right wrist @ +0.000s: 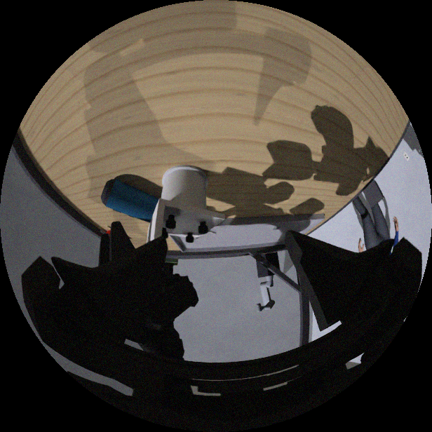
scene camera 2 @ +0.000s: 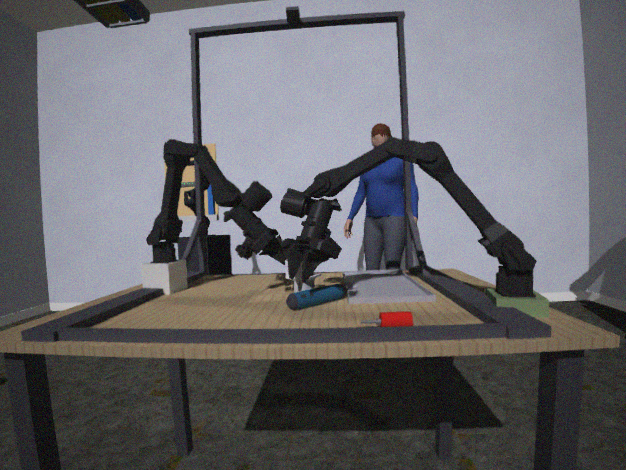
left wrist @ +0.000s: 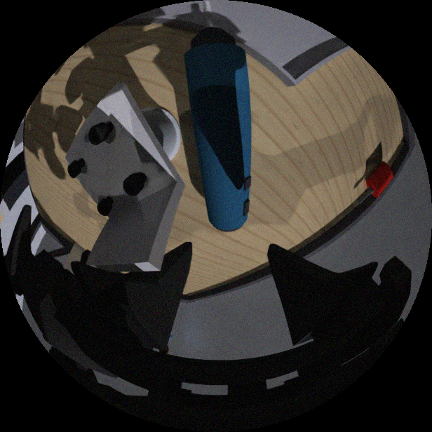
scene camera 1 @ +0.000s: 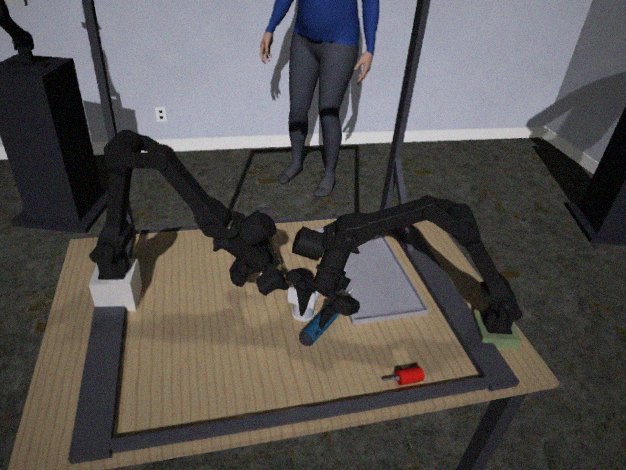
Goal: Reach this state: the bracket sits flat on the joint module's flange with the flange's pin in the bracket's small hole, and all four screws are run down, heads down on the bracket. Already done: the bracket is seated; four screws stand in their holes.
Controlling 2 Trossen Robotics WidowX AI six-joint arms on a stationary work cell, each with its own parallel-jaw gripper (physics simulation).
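Seen in the pictures: left gripper, between the fingertips: [scene camera 2: 296,280] [scene camera 1: 310,321]; right gripper, between the fingertips: [scene camera 2: 286,261] [scene camera 1: 283,276]; left arm's base, origin of its link: [scene camera 2: 515,293] [scene camera 1: 496,324]; right arm's base, origin of its link: [scene camera 2: 164,262] [scene camera 1: 113,271].
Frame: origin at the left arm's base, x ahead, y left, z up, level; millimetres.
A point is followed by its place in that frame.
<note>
The white joint module [scene camera 1: 303,317] {z -25, x 509, y -5 mm} [left wrist: 172,135] [right wrist: 185,185] stands upright on the table. The pale L-shaped bracket [left wrist: 112,162] sits on its top; the flange's pin is hidden. Several black screws, such as one [left wrist: 101,133] [right wrist: 171,221] and another [left wrist: 135,184] [right wrist: 202,227], stand in the bracket's holes; their depth is hard to tell. My left gripper [scene camera 1: 311,320] {z 34, x 491, y 64 mm} [left wrist: 231,248] is partly open and empty, with one finger close beside the bracket; contact is unclear. My right gripper [scene camera 1: 256,283] [right wrist: 227,240] is wide open and empty, to the picture-left of the module in scene camera 1.
A blue power screwdriver [scene camera 1: 319,326] [scene camera 2: 316,296] {z -11, x 451, y 37 mm} [left wrist: 220,125] [right wrist: 130,200] lies close beside the module. A red-handled screwdriver [scene camera 1: 410,375] {z -6, x 254, y 175 mm} [scene camera 2: 396,319] {z -12, x 249, y 180 mm} [left wrist: 380,179] lies near the front frame bar. A grey tray [scene camera 1: 384,283] {z -33, x 277, y -170 mm} [scene camera 2: 394,293] {z -33, x 273, y -115 mm} lies behind and right. Both wrists are close together.
</note>
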